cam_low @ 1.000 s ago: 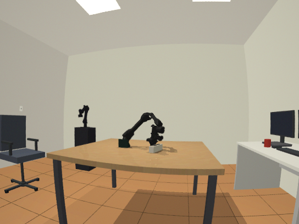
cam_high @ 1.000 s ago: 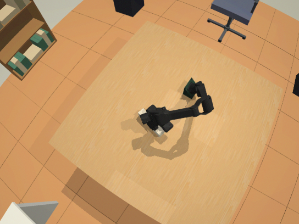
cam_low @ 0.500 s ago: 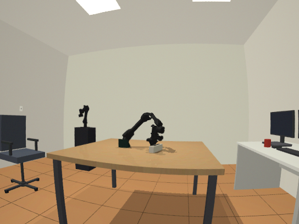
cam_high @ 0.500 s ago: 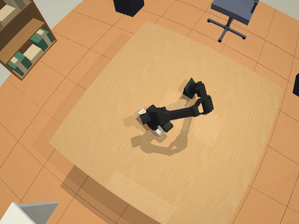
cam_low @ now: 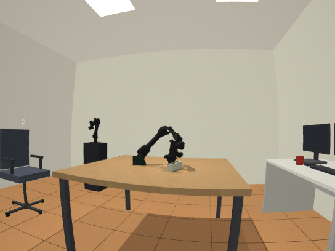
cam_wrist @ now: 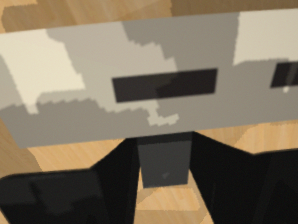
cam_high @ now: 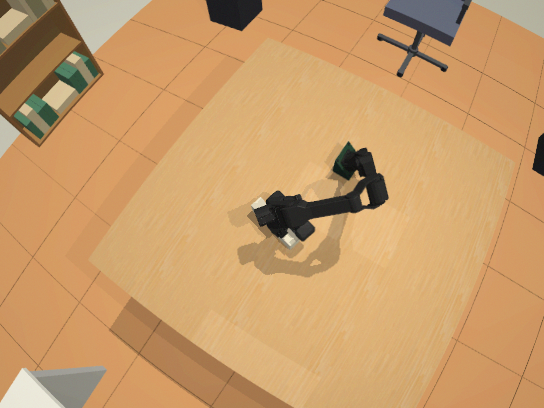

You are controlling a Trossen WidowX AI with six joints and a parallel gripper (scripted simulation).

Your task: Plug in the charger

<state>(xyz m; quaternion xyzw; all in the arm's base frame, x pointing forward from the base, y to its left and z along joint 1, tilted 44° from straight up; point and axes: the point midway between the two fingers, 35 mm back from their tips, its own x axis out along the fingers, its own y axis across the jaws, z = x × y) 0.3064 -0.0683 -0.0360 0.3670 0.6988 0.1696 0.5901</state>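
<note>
Right now my gripper tip is 2 cm short of the black two-prong charger, 1 cm to the left of it and 1 cm below it.
</note>
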